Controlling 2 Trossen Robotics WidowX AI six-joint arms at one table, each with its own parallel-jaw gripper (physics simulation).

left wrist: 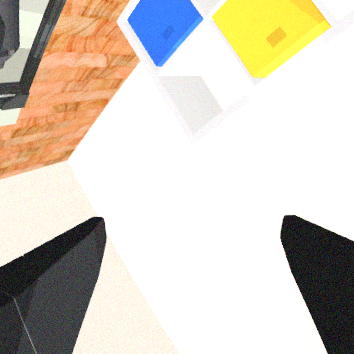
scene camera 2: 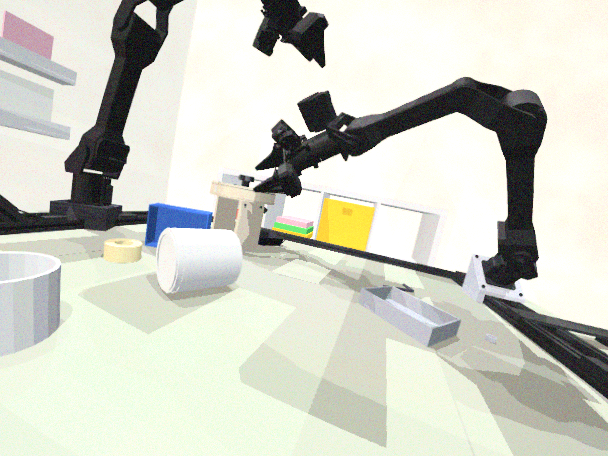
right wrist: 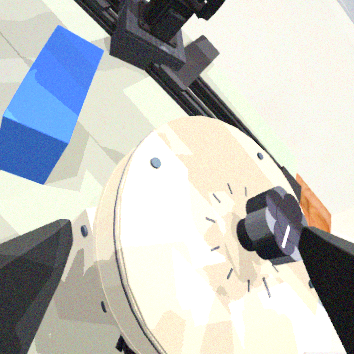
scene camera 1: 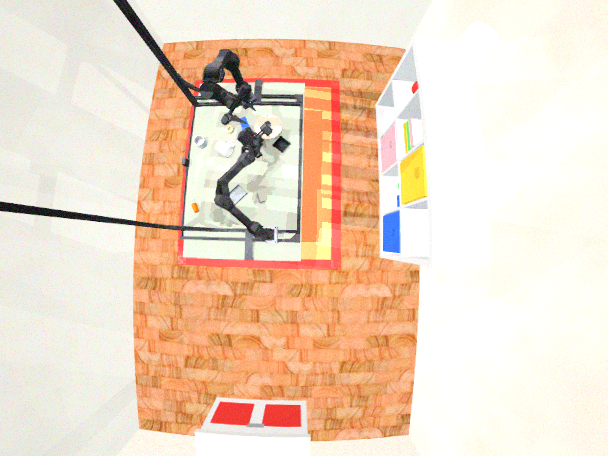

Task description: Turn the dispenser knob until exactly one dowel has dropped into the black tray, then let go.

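Seen in the pictures: left gripper, fingertip midpoint: [left wrist: 193, 226] [scene camera 2: 317, 63] [scene camera 1: 251, 117]; right gripper, fingertip midpoint: [scene camera 2: 254, 179] [right wrist: 188, 234] [scene camera 1: 259, 131]; left arm's base at its link origin: [scene camera 2: 90, 203] [right wrist: 156, 24]; right arm's base at its link origin: [scene camera 2: 497, 275] [scene camera 1: 270, 234].
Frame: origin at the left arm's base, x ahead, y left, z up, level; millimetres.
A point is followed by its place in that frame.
Note:
The dispenser [scene camera 2: 248, 220] is a beige drum with a round top [right wrist: 175, 240] {x 335, y -68, z 98 mm}. Its dark lobed knob [right wrist: 275, 225] {x 332, y -29, z 127 mm} [scene camera 2: 245, 180] {x 324, y -35, z 114 mm} has a white line pointing toward the lower side in the right wrist view. My right gripper [right wrist: 188, 234] {x 338, y -79, z 120 mm} [scene camera 2: 257, 179] {x 338, y -79, z 120 mm} is open, low over the top; its right finger overlaps the knob's edge in the right wrist view, and I cannot tell whether they touch. The black tray [scene camera 1: 281, 144] {x 406, y 15, z -45 mm} [scene camera 2: 271, 237] {x 439, y 45, z -36 mm} lies beside the dispenser; its inside is too dark and small to read, and no dowel shows. My left gripper [left wrist: 193, 226] {x 422, y -114, z 399 mm} is open and empty, high above the table.
A blue box [scene camera 2: 185, 222] {x 206, y -99, z 2 mm} [right wrist: 55, 100] {x 224, y -119, z 33 mm} stands beside the dispenser. A white cylinder [scene camera 2: 200, 260] {x 242, y -351, z 5 mm}, a cream ring [scene camera 2: 122, 254] {x 133, y -237, z -33 mm}, a grey round container [scene camera 2: 30, 305] {x 127, y -434, z -13 mm} and a grey open box [scene camera 2: 410, 315] {x 499, y -439, z -21 mm} are on the table. The left arm's base [right wrist: 147, 45] {x 50, y -13, z -6 mm} is near the dispenser.

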